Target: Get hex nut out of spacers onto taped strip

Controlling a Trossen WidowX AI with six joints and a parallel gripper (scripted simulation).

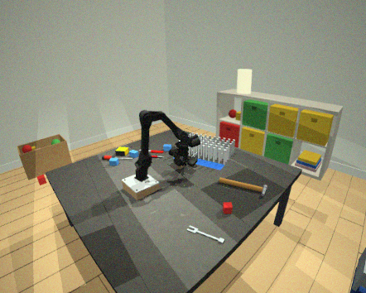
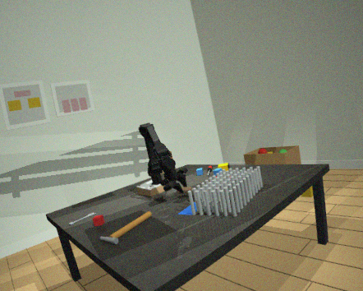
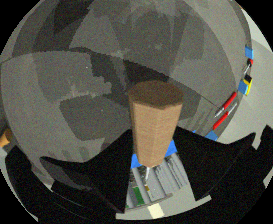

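Right now my gripper tip is 15 cm short of the blue taped strip, 4 cm above it and 2 cm to the left of it. The rest, counted from my gripper tip: hook tool (10 cm ahead, 1 cm to the left); red cube (44 cm to the right, 20 cm behind, 2 cm below); yellow block (54 cm to the left, 9 cm behind, 1 cm below).
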